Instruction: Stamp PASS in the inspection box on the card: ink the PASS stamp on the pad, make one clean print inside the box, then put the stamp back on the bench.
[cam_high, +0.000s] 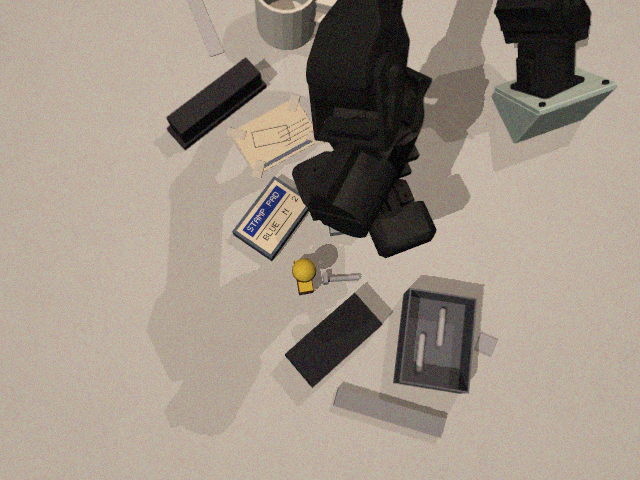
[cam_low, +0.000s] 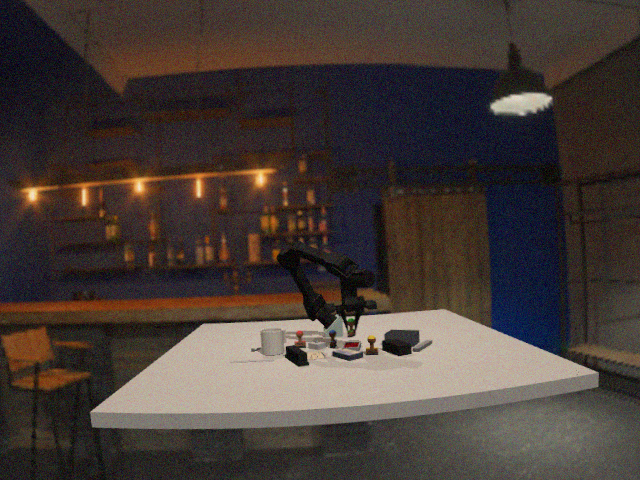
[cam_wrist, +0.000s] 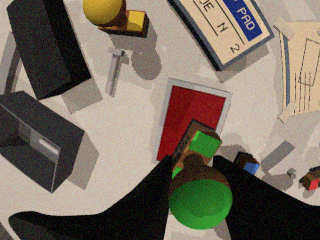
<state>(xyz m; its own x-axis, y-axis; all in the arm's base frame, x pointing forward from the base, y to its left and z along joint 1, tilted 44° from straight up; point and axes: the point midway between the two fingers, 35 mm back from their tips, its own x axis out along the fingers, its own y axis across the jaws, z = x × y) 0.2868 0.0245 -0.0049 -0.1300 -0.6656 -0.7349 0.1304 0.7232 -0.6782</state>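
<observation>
My gripper tip is now 6 cm above the red ink pad. Also, from my gripper tip: yellow-knobbed stamp: 11 cm ahead, 4 cm to the left, 5 cm below; then blue-knobbed stamp: 6 cm behind, 6 cm to the right, 5 cm below; then green-knobbed stamp: right at my gripper tip.
</observation>
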